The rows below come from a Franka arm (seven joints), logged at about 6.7 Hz.
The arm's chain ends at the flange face. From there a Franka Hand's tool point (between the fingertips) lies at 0.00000 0.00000 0.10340 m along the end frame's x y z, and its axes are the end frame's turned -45 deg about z.
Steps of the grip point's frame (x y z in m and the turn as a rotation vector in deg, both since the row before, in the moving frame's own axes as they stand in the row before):
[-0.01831 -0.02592 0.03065 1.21 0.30 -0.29]
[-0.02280 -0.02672 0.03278 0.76 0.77 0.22]
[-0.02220 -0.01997 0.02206 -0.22 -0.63 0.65]
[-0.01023 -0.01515 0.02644 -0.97 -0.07 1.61]
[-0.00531 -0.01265 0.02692 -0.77 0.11 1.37]
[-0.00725 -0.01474 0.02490 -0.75 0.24 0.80]
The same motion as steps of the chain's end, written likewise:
[-0.03011 -0.00346 0.03067 1.07 -0.64 -0.29]
[-0.03503 -0.00082 0.03280 1.08 0.01 0.22]
[-0.02929 0.00050 0.02207 -0.60 -0.29 0.65]
[-0.01908 -0.00482 0.02645 -0.74 0.64 1.61]
[-0.01381 -0.00605 0.02693 -0.47 0.62 1.37]
[-0.01681 -0.00596 0.02491 -0.36 0.70 0.80]

